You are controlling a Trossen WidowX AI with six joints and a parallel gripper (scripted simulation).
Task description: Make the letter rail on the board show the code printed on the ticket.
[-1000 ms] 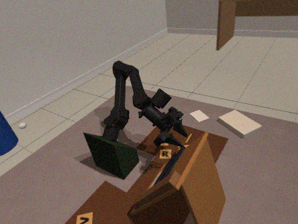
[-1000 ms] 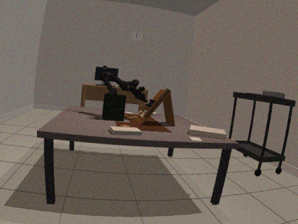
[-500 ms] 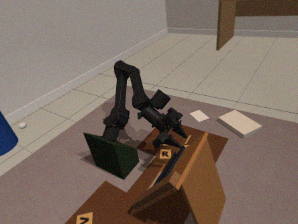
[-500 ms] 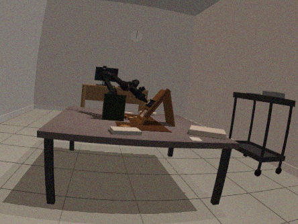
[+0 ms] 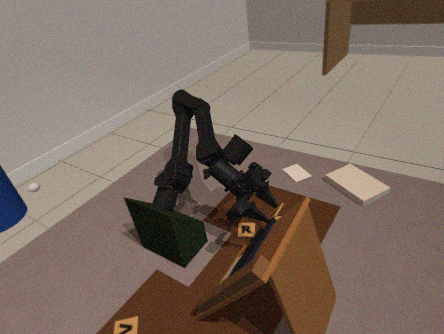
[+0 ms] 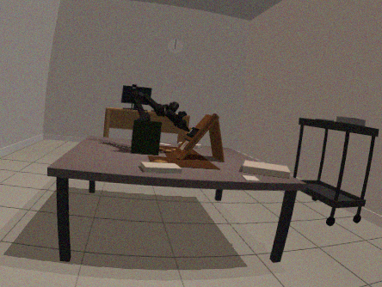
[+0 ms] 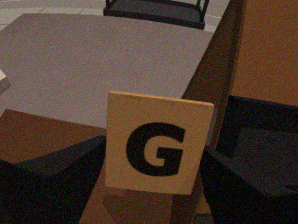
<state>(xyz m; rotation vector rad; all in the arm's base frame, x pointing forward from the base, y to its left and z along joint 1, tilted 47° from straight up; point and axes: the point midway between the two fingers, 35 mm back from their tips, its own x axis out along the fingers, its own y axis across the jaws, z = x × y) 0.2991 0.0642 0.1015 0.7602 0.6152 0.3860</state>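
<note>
Right now the white ticket is 14 cm to the right of my gripper tip, 8 cm below it and 4 cm behind it. Also, from my gripper tip: brown mat 16 cm below, 12 cm behind, 11 cm to the right; tan letter tile right at my gripper tip.
</note>
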